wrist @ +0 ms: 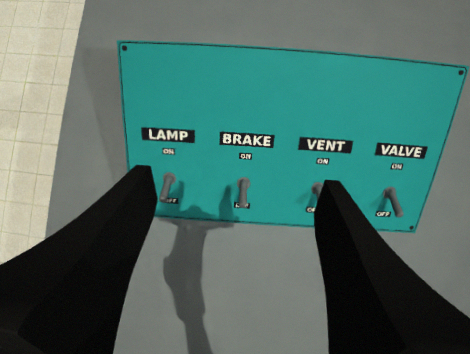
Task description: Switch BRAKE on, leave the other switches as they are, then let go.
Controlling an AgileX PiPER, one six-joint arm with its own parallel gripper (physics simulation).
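A teal panel carries four toggle switches in a row, labelled LAMP, BRAKE, VENT and VALVE. The BRAKE switch has its lever pointing down over its OFF label. The LAMP switch and the VALVE switch also point down toward OFF. The VENT switch is partly hidden behind the right finger; the part that shows lies at the OFF side. My gripper is open and empty, its fingers wide apart on either side of the BRAKE switch in the view, nearer the camera than the panel.
The panel lies on a grey surface. The arm's shadow falls across this surface and the panel's lower edge, left of BRAKE. A pale tiled floor shows beyond the surface's left edge. Dark screws sit in the panel's corners.
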